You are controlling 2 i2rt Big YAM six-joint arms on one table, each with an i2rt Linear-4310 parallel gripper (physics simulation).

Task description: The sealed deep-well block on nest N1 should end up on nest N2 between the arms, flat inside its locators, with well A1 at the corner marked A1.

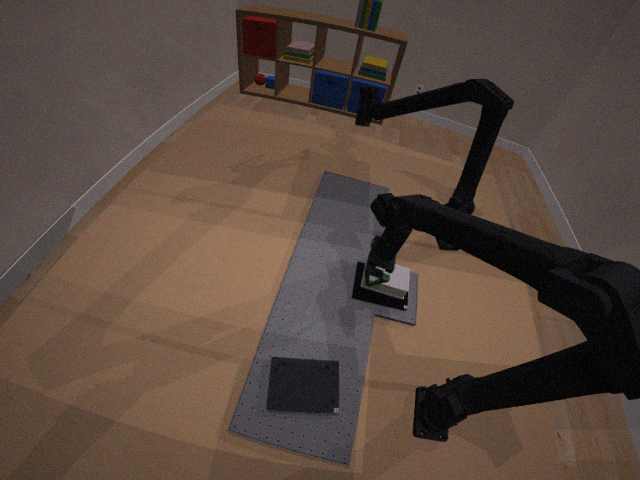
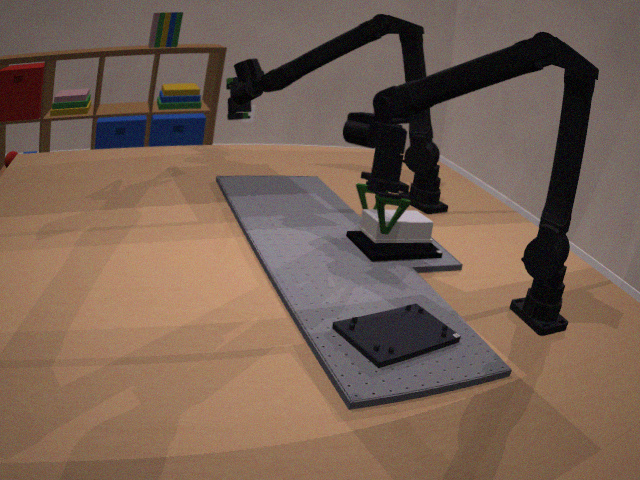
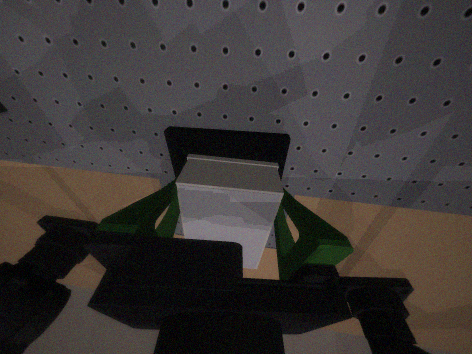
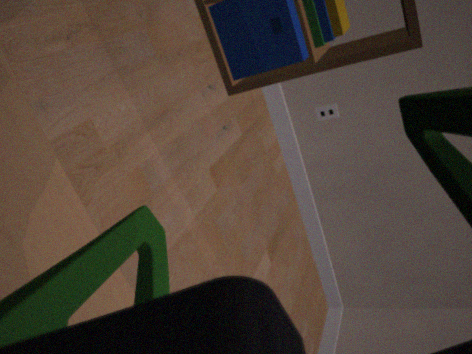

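Pixels of known places: left gripper, fingertip midpoint: (image 1: 370, 273) (image 2: 376, 228) (image 3: 230, 183); right gripper, fingertip midpoint: (image 2: 228, 102) (image 4: 272, 169); left arm's base, origin of the base link: (image 1: 430, 413) (image 2: 538, 318) (image 3: 81, 231); right arm's base, origin of the base link: (image 2: 422, 204) (image 3: 366, 286).
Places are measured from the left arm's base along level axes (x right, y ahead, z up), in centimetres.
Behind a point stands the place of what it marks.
Observation:
The white sealed deep-well block (image 1: 402, 278) {x 32.3, y 13.3, z 7.8 cm} (image 2: 410, 227) {x 28.6, y 16.8, z 7.0 cm} (image 3: 225, 217) {x 32.8, y 20.3, z 7.7 cm} sits on the black nest N2 (image 1: 379, 300) {x 26.7, y 17.8, z 2.5 cm} (image 2: 413, 251) {x 27.2, y 15.9, z 2.5 cm} (image 3: 225, 142) {x 31.9, y 24.9, z 2.5 cm}, on the tab of the grey perforated plate (image 1: 310, 310) {x 18.9, y 35.8, z 1.3 cm} (image 2: 289, 222) {x 45.4, y 35.3, z 1.3 cm} (image 3: 266, 76) {x 35.1, y 30.4, z 1.3 cm} between the arms. My left gripper (image 1: 377, 276) {x 32.8, y 22.0, z 5.1 cm} (image 2: 377, 214) {x 32.8, y 22.0, z 5.1 cm} (image 3: 230, 183) {x 32.8, y 22.0, z 5.1 cm} is shut on the block's two sides from above. Nest N1 (image 1: 302, 385) {x -0.4, y 32.9, z 2.5 cm} (image 2: 395, 332) {x -0.6, y 33.6, z 2.5 cm} is bare at the plate's near end. My right gripper (image 1: 363, 119) {x 113.5, y 36.8, z 15.3 cm} (image 2: 238, 113) (image 4: 272, 169) {x 113.5, y 36.8, z 15.3 cm} is open and empty, high up and far from the plate. The A1 mark is too small to read.
A wooden shelf unit (image 1: 310, 19) (image 2: 129, 51) (image 4: 324, 64) with coloured bins and books stands at the far wall. The left arm's base (image 1: 431, 418) {x -1.8, y 2.7, z 6.0 cm} (image 2: 540, 314) {x -2.9, y 3.0, z 2.8 cm} and the right arm's base (image 2: 426, 204) {x 56.8, y -4.3, z 1.6 cm} stand beside the plate.

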